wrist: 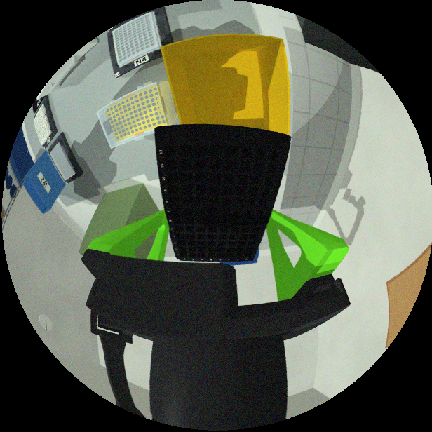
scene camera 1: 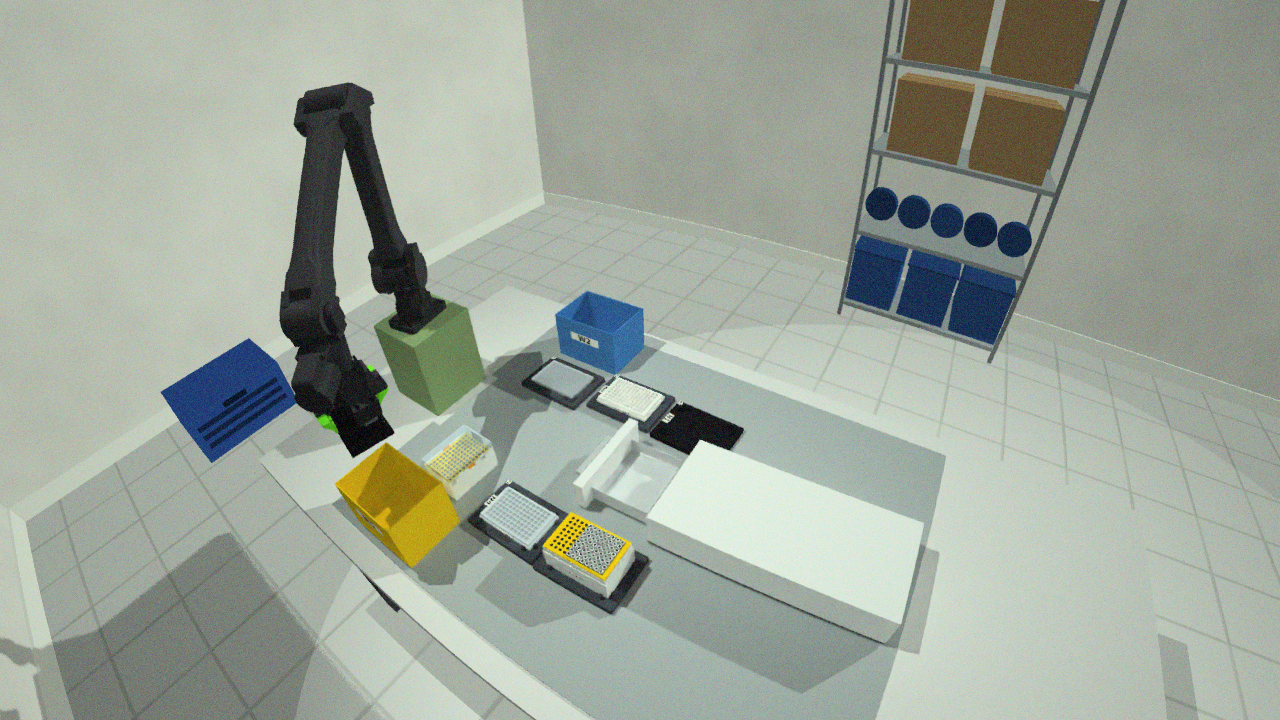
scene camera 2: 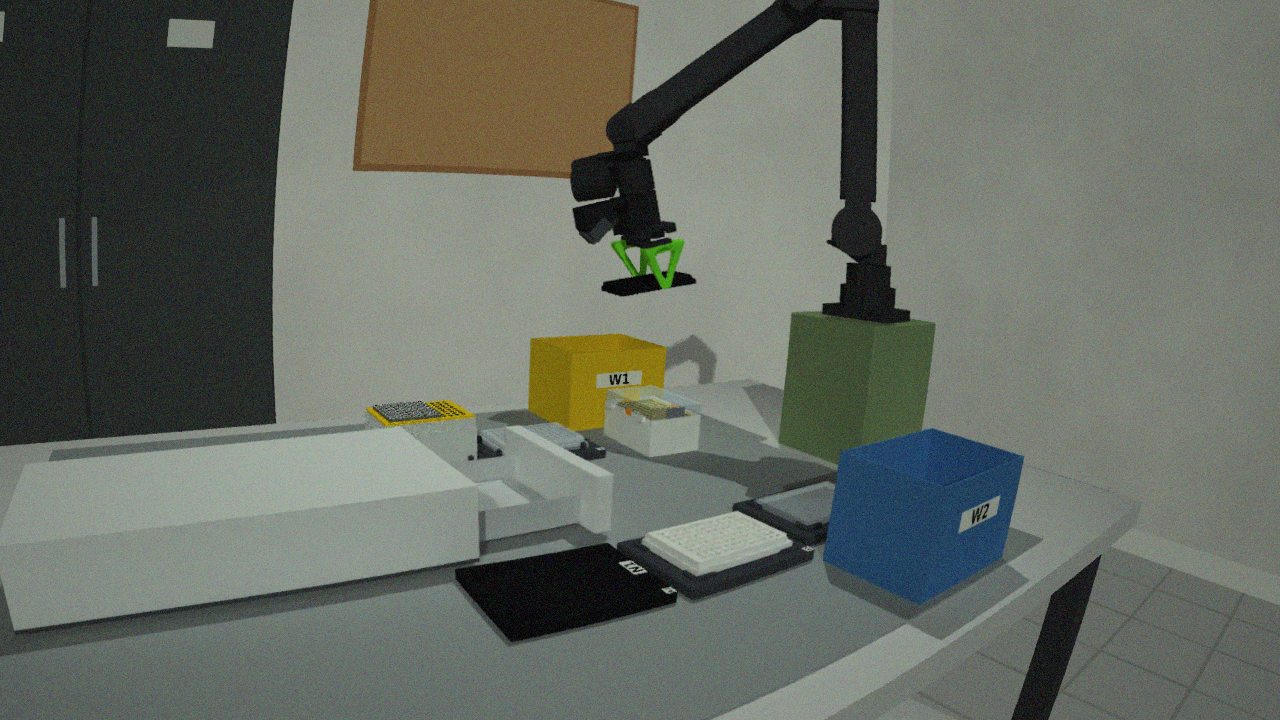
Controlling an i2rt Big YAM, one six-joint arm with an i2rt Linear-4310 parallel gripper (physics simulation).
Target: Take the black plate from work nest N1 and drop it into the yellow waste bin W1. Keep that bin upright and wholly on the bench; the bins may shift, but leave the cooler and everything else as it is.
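Frame: origin at the arm's base, x ahead, y left, z up, level; metres.
Where they show: gripper, between the fingertips: [scene camera 2: 653,285]; arm's base, origin of its link: [scene camera 1: 418,316] [scene camera 2: 866,317].
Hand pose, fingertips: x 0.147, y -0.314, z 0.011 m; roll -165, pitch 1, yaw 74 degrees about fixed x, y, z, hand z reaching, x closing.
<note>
Things, the pixels of their top centre, and the offset from my fingertips.
- black plate, centre of its top: [scene camera 2: 648,271] [scene camera 1: 354,412] dx +0.009, dy -0.003, dz +0.022 m
- yellow bin W1, centre of its top: [scene camera 2: 598,342] [scene camera 1: 386,483] dx +0.074, dy -0.042, dz -0.096 m
- Work nest N1, centre of its top: [scene camera 2: 564,576] [scene camera 1: 697,428] dx +0.499, dy +0.411, dz -0.198 m
- clear-lidded tip box, centre of its top: [scene camera 2: 653,396] [scene camera 1: 455,449] dx +0.099, dy +0.115, dz -0.146 m
- blue bin W2, centre of its top: [scene camera 2: 938,454] [scene camera 1: 598,311] dx +0.171, dy +0.598, dz -0.096 m
The black plate [scene camera 1: 368,436] [scene camera 2: 631,285] [wrist: 220,175] is roughly level between the green fingers of my gripper [scene camera 1: 359,424] [scene camera 2: 648,282] [wrist: 217,214], which is shut on it. The yellow bin W1 [scene camera 1: 416,523] [scene camera 2: 572,385] [wrist: 210,75] stands upright on the bench, and the plate hangs well above it. In the wrist view the plate hides the bin's near end; how far the plate overlaps the opening is unclear. Work nest N1 [scene camera 1: 698,431] [scene camera 2: 563,591] is black and bears no plate.
A clear-lidded tip box [scene camera 1: 458,463] [scene camera 2: 651,429] [wrist: 135,117] stands beside W1. Nest N4 [wrist: 141,61] holds a pale plate. A white unit [scene camera 1: 787,537] [scene camera 2: 241,510] has its drawer open. The blue bin W2 [scene camera 1: 601,335] [scene camera 2: 921,528] [wrist: 45,182] stands near the green arm pedestal [scene camera 1: 434,362] [scene camera 2: 854,385].
</note>
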